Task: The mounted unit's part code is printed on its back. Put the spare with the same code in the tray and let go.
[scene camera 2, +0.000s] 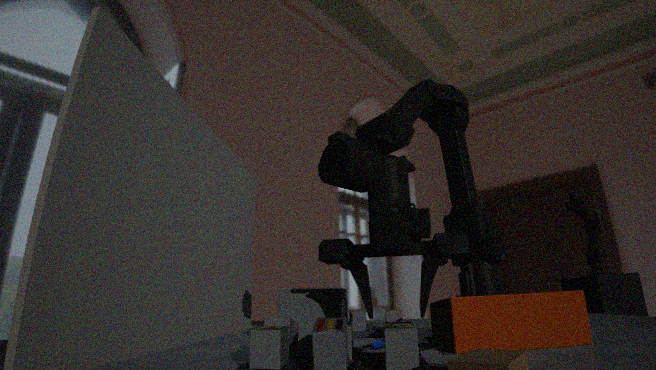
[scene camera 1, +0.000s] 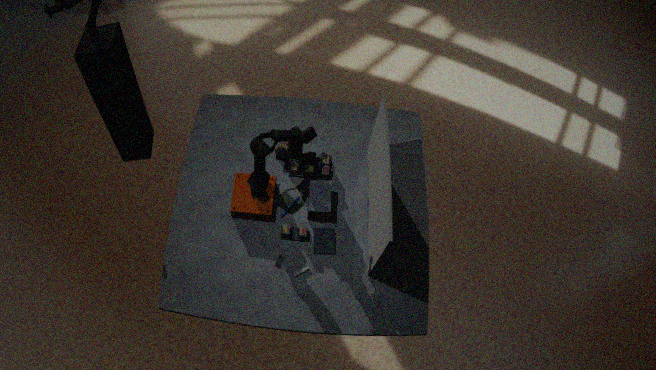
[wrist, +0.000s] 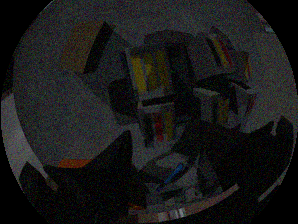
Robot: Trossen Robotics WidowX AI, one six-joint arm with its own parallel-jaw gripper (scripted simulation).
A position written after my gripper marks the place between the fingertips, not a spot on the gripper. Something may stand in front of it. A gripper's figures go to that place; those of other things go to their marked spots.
My gripper (wrist: 163,129): 0.10 m from the lens. A tan block (wrist: 83,46) is 0.14 m from the lens.
